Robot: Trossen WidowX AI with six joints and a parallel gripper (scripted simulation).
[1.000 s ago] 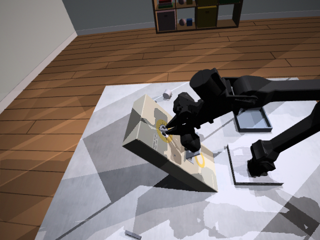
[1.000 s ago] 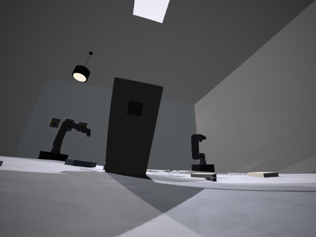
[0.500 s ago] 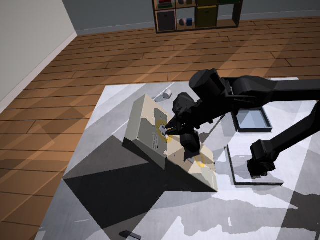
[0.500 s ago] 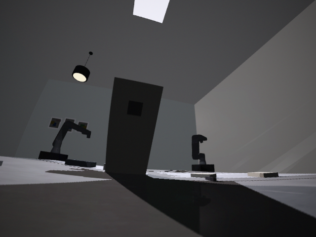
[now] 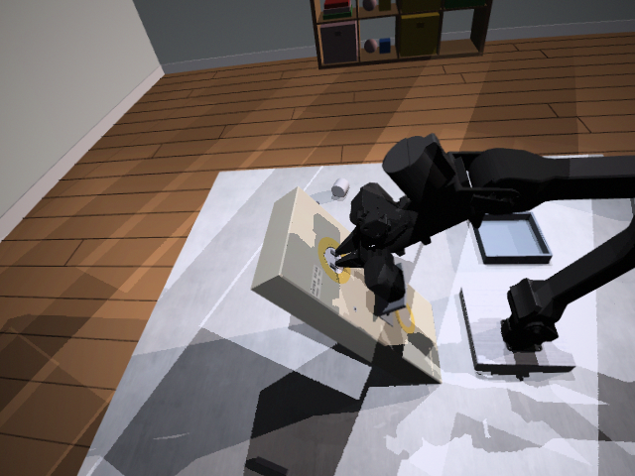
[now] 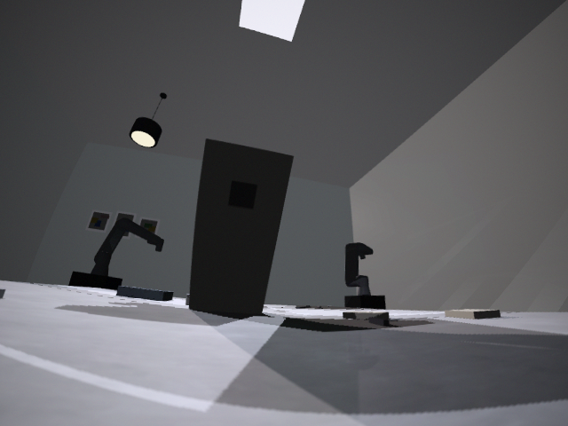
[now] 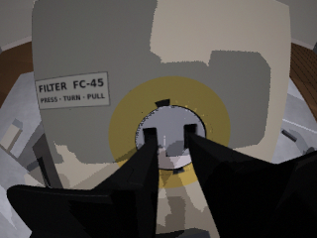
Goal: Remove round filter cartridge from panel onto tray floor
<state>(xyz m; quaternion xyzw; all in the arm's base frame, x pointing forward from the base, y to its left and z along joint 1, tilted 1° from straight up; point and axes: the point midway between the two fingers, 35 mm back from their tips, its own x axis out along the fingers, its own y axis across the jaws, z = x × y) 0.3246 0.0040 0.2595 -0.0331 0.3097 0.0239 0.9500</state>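
Right now my gripper tip is 20 mm short of the round filter cartridge and 10 mm above it. The rest, counted from my gripper tip: grey tray 400 mm behind, 290 mm to the right, 270 mm below; small grey cylinder 500 mm to the right, 250 mm below, 50 mm ahead.
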